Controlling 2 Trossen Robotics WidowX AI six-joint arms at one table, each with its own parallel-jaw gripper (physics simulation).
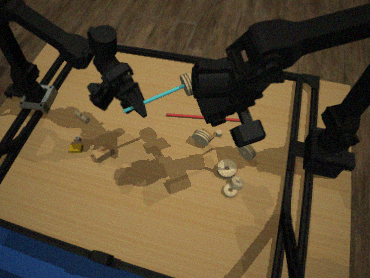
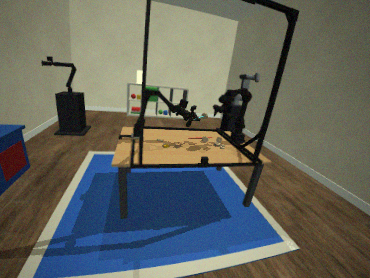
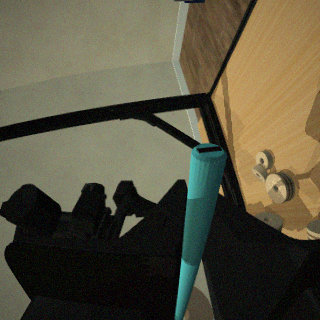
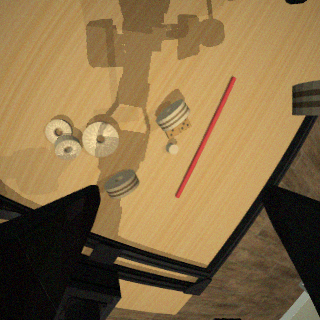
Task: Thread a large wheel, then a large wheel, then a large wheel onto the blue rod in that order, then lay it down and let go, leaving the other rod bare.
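Frame: origin at the left arm's base, x ahead, y left, z up, level; centimetres.
Seen in the pictures: left gripper, between the fingertips: [image 1: 145,116] [image 2: 200,120] [image 3: 187,186]; right gripper, between the fingertips: [image 2: 217,119] [image 4: 181,193]; left arm's base, origin of its link: [image 1: 36,95] [image 2: 137,135]; right arm's base, origin of its link: [image 1: 330,144] [image 2: 238,132] [image 4: 82,310].
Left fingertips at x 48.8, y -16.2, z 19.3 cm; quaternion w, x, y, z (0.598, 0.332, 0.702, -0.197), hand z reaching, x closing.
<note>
Pixels of each thing's middle, then the offset from my left fingertips to it. "spot": a spot on its surface instead.
- blue rod, middle of its body: [image 3: 184,286] [image 1: 158,96] dx +2.1, dy +5.3, dz +1.1 cm
- large wheel, middle of its body: [image 3: 179,317] [image 1: 188,84] dx +8.7, dy +9.7, dz +1.5 cm
- red rod, middle of its body: [image 4: 205,137] [image 1: 206,117] dx +12.3, dy +16.9, dz -22.4 cm
- edge, a spot on its surface: [image 4: 173,115] [image 1: 202,135] spot: dx +12.6, dy +7.0, dz -17.4 cm
- flat, middle of its body: [image 4: 100,138] [image 3: 279,187] [image 1: 226,169] dx +20.8, dy -0.7, dz -21.9 cm
- small peg, middle of its body: [image 4: 171,148] [image 1: 218,133] dx +17.1, dy +11.3, dz -22.0 cm
- yellow block, middle of its body: [image 1: 76,148] dx -27.2, dy -0.8, dz -22.2 cm
- grey cylinder, middle of its body: [image 1: 81,116] dx -29.7, dy +11.3, dz -22.0 cm
My left gripper [image 1: 138,108] [image 2: 190,117] is shut on the blue rod [image 1: 162,95] [image 2: 197,118] [image 3: 200,216] and holds it in the air, near one end. One large wheel [image 1: 186,84] [image 2: 204,116] [image 4: 306,98] sits on the rod's far end. My right gripper [image 1: 230,127] [image 2: 215,110] is open and empty, low over the right end of the red rod [image 1: 184,116] [image 4: 206,136]. Three large wheels lie on the table: one on edge [image 1: 201,137] [image 4: 173,115], one half under my right gripper [image 1: 247,151] [image 4: 181,193], and one flat [image 1: 226,168] [image 4: 100,139].
Two small wheels [image 1: 237,182] [image 1: 229,190] lie by the flat large wheel. A small peg [image 1: 218,133] and a dotted block lie beside the wheel on edge. A yellow block [image 1: 75,148] and a grey cylinder [image 1: 82,116] lie at the left. A black frame [image 1: 294,110] borders the table.
</note>
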